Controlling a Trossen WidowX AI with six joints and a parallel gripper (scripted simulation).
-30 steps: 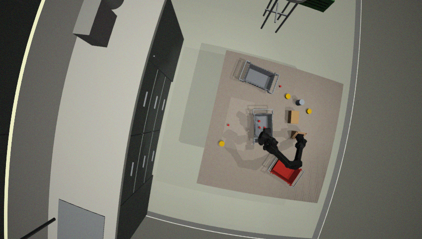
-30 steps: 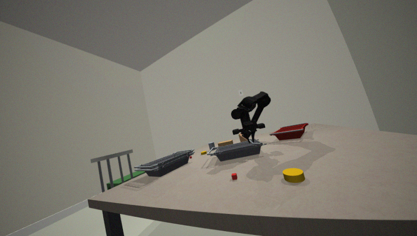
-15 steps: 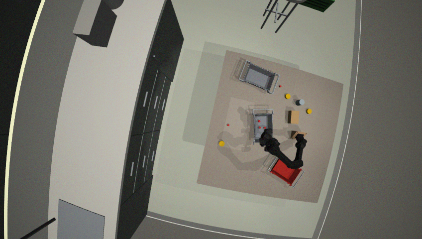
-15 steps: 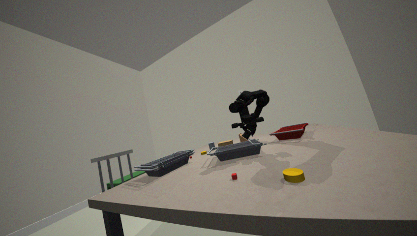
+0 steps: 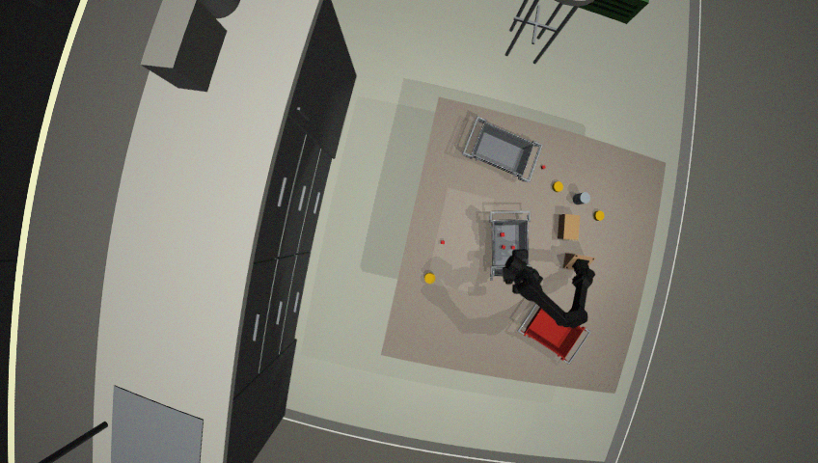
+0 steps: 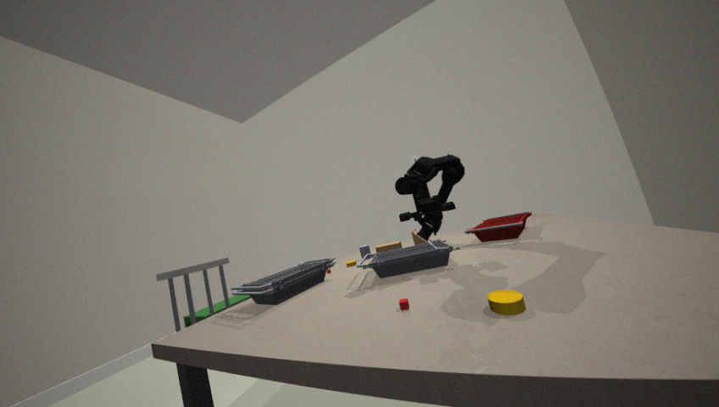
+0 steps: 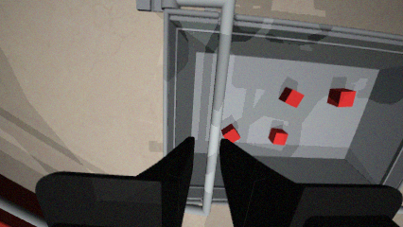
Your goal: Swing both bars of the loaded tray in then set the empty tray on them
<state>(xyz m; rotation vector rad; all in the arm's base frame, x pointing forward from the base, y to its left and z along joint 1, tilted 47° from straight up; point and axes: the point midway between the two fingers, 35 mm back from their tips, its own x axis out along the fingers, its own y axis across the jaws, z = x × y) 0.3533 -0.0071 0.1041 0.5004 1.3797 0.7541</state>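
Right now my gripper tip is 280 mm past the red tray, 270 mm to the right of it and 50 mm above it. Also, from my gripper tip: red cube: 330 mm ahead, 80 mm below, 70 mm to the right; box: 270 mm behind, 240 mm to the right, 60 mm below.
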